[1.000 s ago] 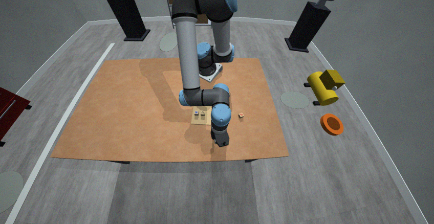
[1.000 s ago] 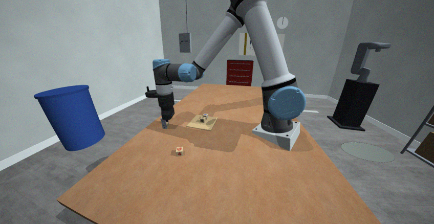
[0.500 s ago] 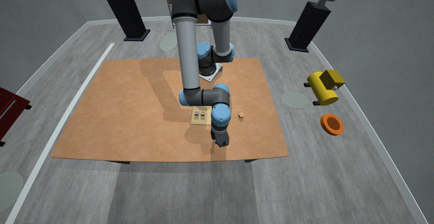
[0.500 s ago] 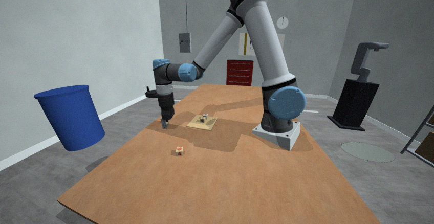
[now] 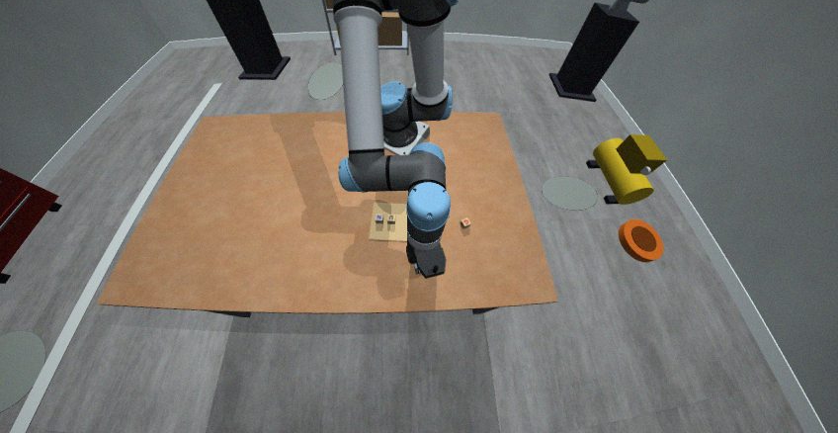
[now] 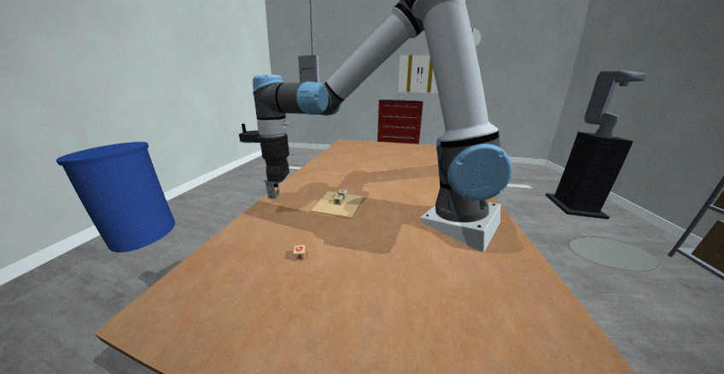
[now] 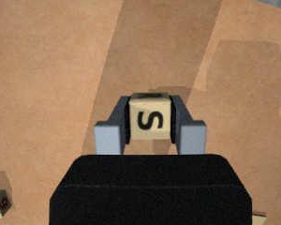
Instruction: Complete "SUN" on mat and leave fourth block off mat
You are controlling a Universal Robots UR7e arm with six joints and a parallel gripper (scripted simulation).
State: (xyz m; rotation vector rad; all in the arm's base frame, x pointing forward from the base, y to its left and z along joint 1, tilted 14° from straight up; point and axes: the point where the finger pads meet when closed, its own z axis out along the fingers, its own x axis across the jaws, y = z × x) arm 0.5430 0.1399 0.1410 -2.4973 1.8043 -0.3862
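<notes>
Now: hand 17 cm past the letter block, 11 cm to the left of it and 6 cm above it. From my hand the other things lie so: mat: 17 cm behind, 11 cm to the right, 8 cm below.
</notes>
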